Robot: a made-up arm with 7 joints.
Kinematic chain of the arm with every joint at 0, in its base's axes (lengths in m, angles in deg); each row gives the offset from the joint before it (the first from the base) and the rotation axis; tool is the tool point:
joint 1: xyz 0 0.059 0 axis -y
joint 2: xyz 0 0.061 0 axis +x
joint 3: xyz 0 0 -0.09 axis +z
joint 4: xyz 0 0 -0.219 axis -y
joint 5: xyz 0 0 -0.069 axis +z
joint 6: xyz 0 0 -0.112 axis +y
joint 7: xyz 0 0 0 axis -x
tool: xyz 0 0 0
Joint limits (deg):
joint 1: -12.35..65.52
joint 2: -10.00..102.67
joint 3: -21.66..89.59
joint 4: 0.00..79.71
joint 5: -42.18..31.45
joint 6: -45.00..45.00
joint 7: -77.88..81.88
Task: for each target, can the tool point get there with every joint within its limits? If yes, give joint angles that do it. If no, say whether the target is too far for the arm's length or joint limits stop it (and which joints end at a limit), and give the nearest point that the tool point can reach.
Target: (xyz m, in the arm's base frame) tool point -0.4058 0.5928 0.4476
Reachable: no: too far | nearest point -0.1613 0.4765 0.1779 | short by 0.382 m
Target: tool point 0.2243 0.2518 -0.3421
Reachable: yes | joints 12.72 10.20 23.35 59.69 -19.47 11.00 -6.60
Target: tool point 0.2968 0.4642 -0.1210
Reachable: yes | joints 49.53 48.21 1.41 33.78 -7.21 -29.07 46.23
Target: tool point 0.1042 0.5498 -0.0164
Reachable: yes | joints 21.23 68.01 50.77 52.83 -25.85 10.57 -34.70
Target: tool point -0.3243 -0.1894 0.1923
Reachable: no: joint limits stop it (at a limit: joint 2, joint 3, joint 4) | nearest point -0.2138 0.4140 0.1268 | short by 0.617 m
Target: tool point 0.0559 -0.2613 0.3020
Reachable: no: joint limits stop it (at a limit: joint 1, joint 2, joint 3, joint 4) | nearest point 0.3641 -0.0040 0.0161 | short by 0.493 m
